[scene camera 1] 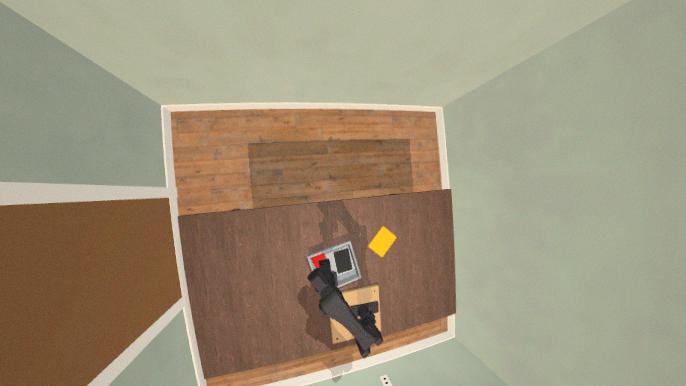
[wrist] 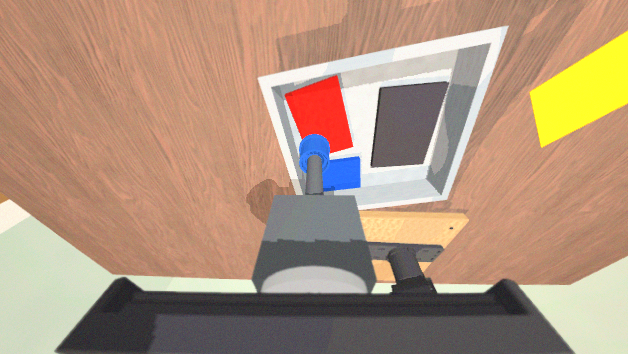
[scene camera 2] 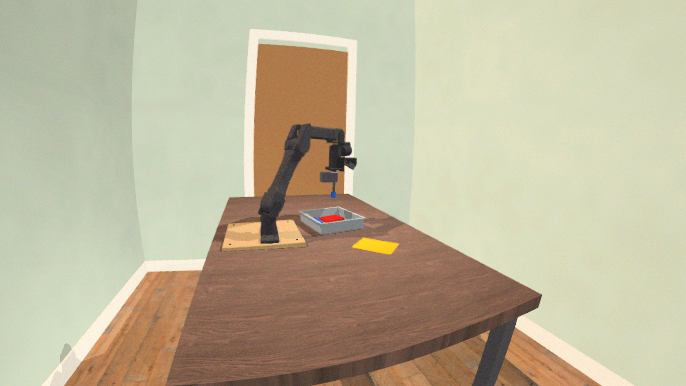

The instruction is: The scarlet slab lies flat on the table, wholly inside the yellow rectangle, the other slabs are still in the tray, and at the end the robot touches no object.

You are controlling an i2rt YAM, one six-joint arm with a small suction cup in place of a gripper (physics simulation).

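Pixels of known places: hand, its tool point: point(wrist: 314, 148) point(scene camera 2: 333, 197); arm's base, origin of its link: point(scene camera 1: 362, 309) point(wrist: 398, 250) point(scene camera 2: 269, 234).
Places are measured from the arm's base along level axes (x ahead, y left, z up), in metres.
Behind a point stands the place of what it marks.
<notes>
The scarlet slab point(scene camera 1: 317, 260) @[x 0.331, y 0.246, z -0.003 m] point(scene camera 2: 331, 218) @[x 0.307, y 0.211, z -0.003 m] point(wrist: 321, 112) @[x 0.326, y 0.228, z -0.003 m] lies in the grey tray point(scene camera 1: 355, 260) @[x 0.317, y 0.039, z 0.033 m] point(scene camera 2: 342, 228) @[x 0.313, y 0.042, z -0.002 m] point(wrist: 475, 117) @[x 0.345, y 0.043, z 0.033 m], along one side. A black slab point(scene camera 1: 343, 261) @[x 0.306, y 0.100, z -0.004 m] point(wrist: 410, 124) @[x 0.319, y 0.097, z -0.004 m] and a blue slab point(scene camera 2: 318, 220) @[x 0.238, y 0.187, z -0.003 m] point(wrist: 344, 173) @[x 0.225, y 0.178, z -0.003 m] are also in the tray. The yellow rectangle point(scene camera 1: 382, 241) @[x 0.391, y -0.150, z -0.016 m] point(scene camera 2: 376, 245) @[x 0.391, y -0.150, z -0.016 m] point(wrist: 582, 90) @[x 0.381, y -0.129, z -0.016 m] lies flat on the table beside the tray, with no slab on it. My suction cup point(scene camera 2: 333, 195) point(wrist: 314, 150) is open, with nothing on it, and hangs above the tray. In the wrist view it overlaps a corner of the scarlet slab. In scene camera 1 the arm partly covers the tray.
The arm stands on a light wooden base board point(scene camera 1: 341, 332) @[x -0.122, y 0.132, z -0.003 m] point(scene camera 2: 240, 240) @[x -0.112, y -0.051, z -0.002 m] point(wrist: 450, 220) @[x 0.125, y -0.067, z 0.002 m] next to the tray. The tray's raised walls surround the slabs. The brown table point(scene camera 1: 240, 290) @[x 0.210, y 0.658, z -0.016 m] point(scene camera 2: 325, 300) @[x 0.118, y -0.478, z -0.017 m] point(wrist: 175, 150) @[x 0.242, y 0.471, z -0.017 m] has an open edge towards the floor.
</notes>
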